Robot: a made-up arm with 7 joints. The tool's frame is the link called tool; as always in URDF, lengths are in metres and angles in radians.
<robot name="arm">
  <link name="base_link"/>
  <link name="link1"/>
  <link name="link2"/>
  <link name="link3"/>
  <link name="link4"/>
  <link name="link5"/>
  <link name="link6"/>
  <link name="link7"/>
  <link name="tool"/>
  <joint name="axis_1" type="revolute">
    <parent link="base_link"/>
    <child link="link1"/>
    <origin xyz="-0.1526 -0.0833 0.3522" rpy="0 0 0"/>
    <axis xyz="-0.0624 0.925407 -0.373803"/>
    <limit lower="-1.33" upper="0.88"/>
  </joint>
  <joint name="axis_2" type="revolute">
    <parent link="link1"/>
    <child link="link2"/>
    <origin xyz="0.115 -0.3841 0.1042" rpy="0 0 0"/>
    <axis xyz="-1 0 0"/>
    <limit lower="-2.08" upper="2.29"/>
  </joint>
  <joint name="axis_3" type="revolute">
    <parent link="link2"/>
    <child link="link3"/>
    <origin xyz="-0.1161 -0.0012 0.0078" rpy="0 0 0"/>
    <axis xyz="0 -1 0"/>
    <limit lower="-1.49" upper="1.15"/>
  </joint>
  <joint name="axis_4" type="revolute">
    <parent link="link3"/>
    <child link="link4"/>
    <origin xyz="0.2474 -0.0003 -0.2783" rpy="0 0 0"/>
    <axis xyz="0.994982 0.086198 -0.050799"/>
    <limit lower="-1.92" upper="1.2"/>
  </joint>
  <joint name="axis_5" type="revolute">
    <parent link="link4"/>
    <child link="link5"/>
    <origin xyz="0.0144 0.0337 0.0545" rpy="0 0 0"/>
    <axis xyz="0 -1 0"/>
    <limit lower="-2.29" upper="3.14"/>
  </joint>
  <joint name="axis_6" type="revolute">
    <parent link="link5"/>
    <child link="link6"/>
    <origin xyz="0.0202 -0.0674 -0.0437" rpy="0 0 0"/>
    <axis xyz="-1 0 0"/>
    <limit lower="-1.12" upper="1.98"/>
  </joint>
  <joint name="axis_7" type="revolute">
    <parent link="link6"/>
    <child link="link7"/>
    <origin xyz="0.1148 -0.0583 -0.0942" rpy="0 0 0"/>
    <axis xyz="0 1 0"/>
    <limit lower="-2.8" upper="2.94"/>
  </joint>
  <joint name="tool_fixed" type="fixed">
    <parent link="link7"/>
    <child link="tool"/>
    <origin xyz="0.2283 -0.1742 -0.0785" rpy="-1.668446 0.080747 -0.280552"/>
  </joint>
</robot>
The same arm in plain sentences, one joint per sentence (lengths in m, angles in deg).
The arm has seven revolute joints in a row. What follows holds with every joint at zero, and every direction is one of the base frame's. Joint 1 sits 0.1526 m along -x and 0.0833 m along -y and 0.3522 m along +z from the base frame's origin and rotates about the direction (-0.0624, 0.925407, -0.373803), from -76.2 to 50.42 deg. Joint 2 sits 0.115 m along +x and 0.3841 m along -y and 0.1042 m along +z from joint 1 and rotates about -x, from -119.18 to 131.21 deg. Joint 3 sits 0.1161 m along -x and 0.0012 m along -y and 0.0078 m along +z from joint 2 and rotates about -y, from -85.37 to 65.89 deg. Joint 4 sits 0.2474 m along +x and 0.0003 m along -y and 0.2783 m along -z from joint 3 and rotates about the direction (0.994982, 0.086198, -0.050799), from -110.01 to 68.75 deg. Joint 5 sits 0.0144 m along +x and 0.0337 m along +y and 0.0545 m along +z from joint 4 and rotates about -y, from -131.21 to 179.91 deg. Joint 6 sits 0.0202 m along +x and 0.0674 m along -y and 0.0437 m along -z from joint 5 and rotates about -x, from -64.17 to 113.45 deg. Joint 7 sits 0.1148 m along +x and 0.0583 m along -y and 0.0942 m along -z from joint 6 and rotates about +y, from -160.43 to 168.45 deg. The tool frame, which is the frame that the pose is given for, sits 0.2283 m along +x and 0.1742 m along -y and 0.0785 m along -z from joint 7; its axes are the base frame's turned by roll -95.59, pitch 4.63 and yaw -16.07 deg (as in URDF: about the fixed x, then y, then z).
